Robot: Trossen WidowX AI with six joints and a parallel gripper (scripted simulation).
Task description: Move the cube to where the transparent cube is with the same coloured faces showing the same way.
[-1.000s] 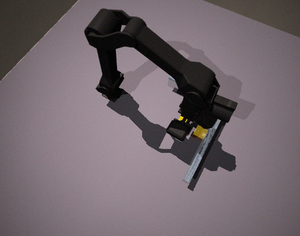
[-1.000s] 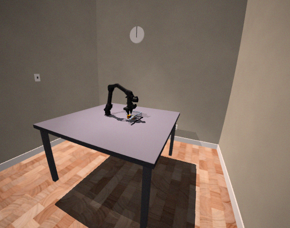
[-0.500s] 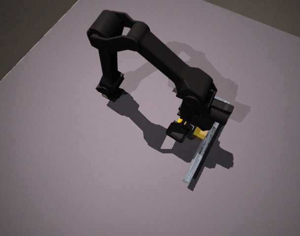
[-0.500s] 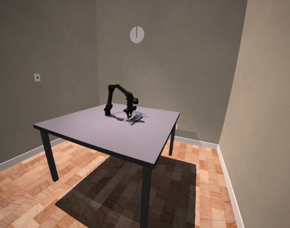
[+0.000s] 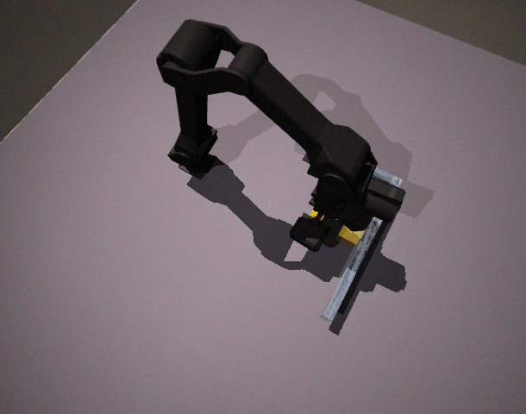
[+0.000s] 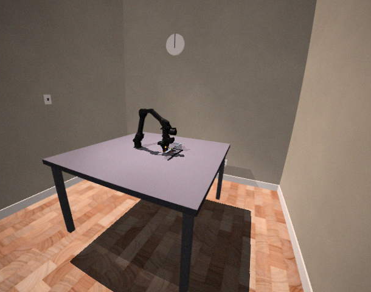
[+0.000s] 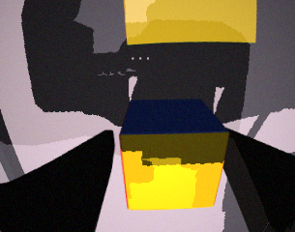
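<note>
Right now my hand is 10 cm short of the grey bar and 2 cm to the left of it. Round my hand: transparent cube 7 cm ahead, 1 cm to the right, 3 cm below.
</note>
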